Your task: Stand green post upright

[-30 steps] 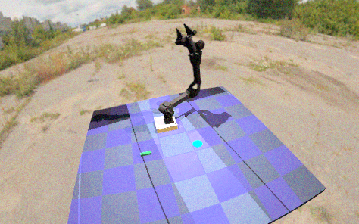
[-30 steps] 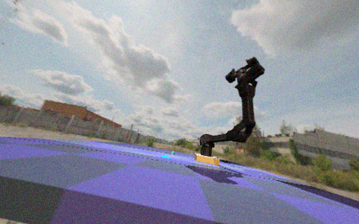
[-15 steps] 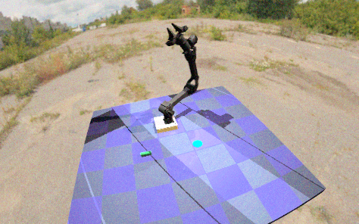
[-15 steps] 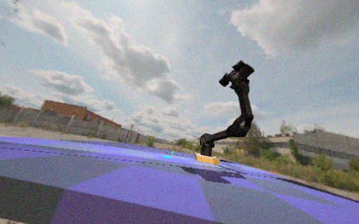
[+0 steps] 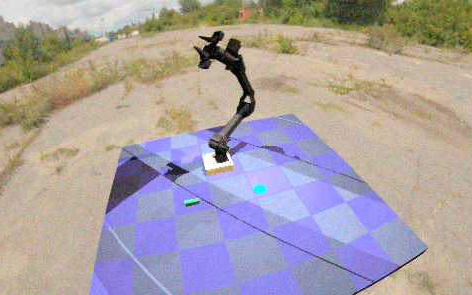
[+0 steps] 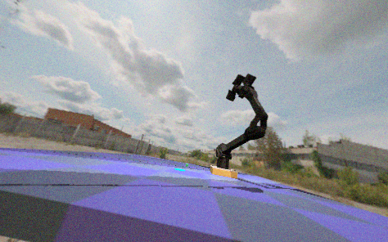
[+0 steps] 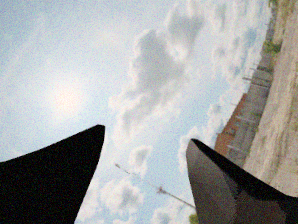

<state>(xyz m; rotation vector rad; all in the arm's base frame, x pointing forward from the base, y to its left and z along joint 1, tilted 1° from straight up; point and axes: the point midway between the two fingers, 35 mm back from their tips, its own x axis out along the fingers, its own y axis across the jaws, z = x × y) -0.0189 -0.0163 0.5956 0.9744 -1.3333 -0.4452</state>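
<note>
Now: the green post 650 mm below my gripper tip, 240 mm ahead of it and 160 mm to the right of it. Also, from my gripper tip: cyan circle: 650 mm below, 270 mm ahead, 150 mm to the left.
</note>
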